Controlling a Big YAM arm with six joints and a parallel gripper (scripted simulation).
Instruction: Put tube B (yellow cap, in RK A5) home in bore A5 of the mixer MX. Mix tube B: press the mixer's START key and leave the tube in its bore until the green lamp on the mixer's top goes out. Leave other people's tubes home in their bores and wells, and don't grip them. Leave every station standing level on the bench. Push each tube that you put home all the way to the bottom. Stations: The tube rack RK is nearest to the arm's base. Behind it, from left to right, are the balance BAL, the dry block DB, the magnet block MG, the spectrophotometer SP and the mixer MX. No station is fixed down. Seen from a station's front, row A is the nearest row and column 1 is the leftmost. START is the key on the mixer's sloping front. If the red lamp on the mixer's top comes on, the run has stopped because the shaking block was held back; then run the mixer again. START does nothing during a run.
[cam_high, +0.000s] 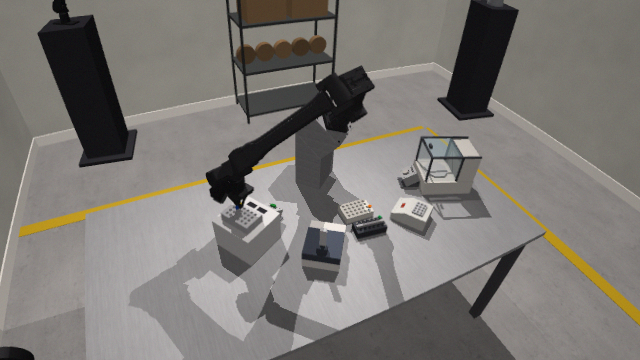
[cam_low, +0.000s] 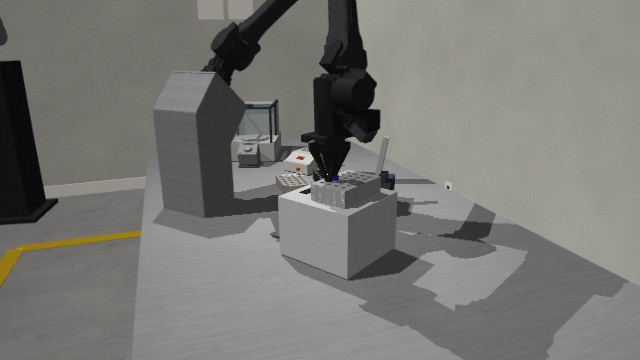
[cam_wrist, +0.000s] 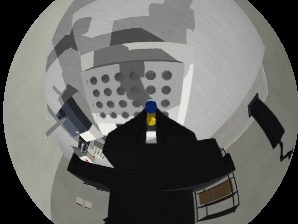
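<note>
My hand is 4 cm short of the grey shaking block and 3 cm above it. Also, from my hand: black magnet block (50 cm to the left, 16 cm below, 9 cm ahead); green start key (14 cm to the left, 11 cm below, 8 cm behind); tube rack RK (48 cm to the left, 16 cm below, 2 cm behind).
</note>
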